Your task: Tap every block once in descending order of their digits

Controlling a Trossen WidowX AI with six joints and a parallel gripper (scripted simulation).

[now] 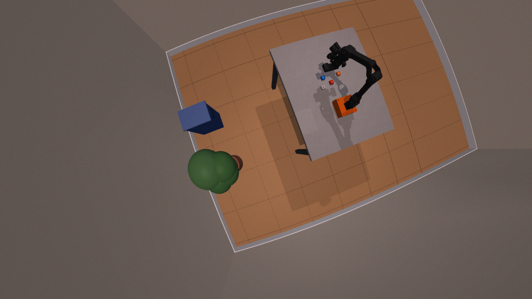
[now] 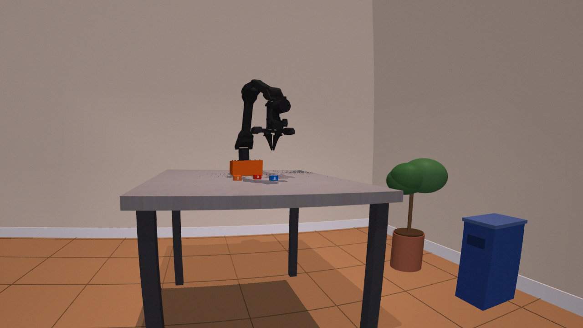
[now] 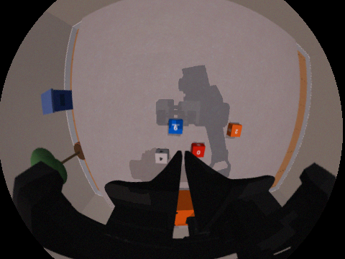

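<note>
The white block is 8 cm behind my gripper tip, 5 cm to the left of it and 12 cm below it. From my gripper tip the other things lie so: orange block: 1 cm behind, 15 cm to the right, 12 cm below; red block: 6 cm behind, 5 cm to the right, 12 cm below; blue block: 1 cm to the left, 12 cm below.
</note>
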